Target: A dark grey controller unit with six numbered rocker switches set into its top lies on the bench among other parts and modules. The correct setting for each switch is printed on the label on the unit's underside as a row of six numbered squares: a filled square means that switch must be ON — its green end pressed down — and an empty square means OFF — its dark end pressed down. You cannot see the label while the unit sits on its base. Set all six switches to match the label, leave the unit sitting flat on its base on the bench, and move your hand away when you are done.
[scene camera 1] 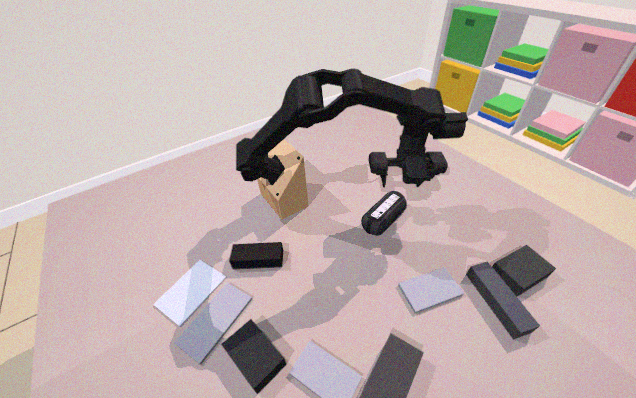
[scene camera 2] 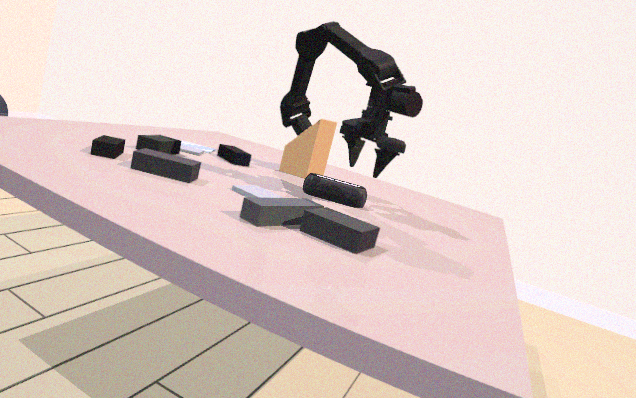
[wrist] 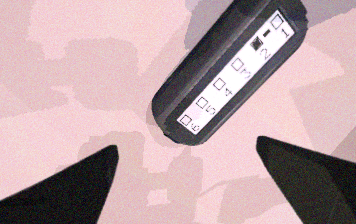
Labels:
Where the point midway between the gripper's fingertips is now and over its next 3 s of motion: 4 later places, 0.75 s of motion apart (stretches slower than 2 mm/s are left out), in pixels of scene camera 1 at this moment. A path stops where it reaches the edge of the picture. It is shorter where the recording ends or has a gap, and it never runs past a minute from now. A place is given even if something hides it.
The gripper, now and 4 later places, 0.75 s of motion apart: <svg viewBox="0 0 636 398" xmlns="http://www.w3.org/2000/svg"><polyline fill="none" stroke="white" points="400,186 398,186 397,194 395,201 394,200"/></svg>

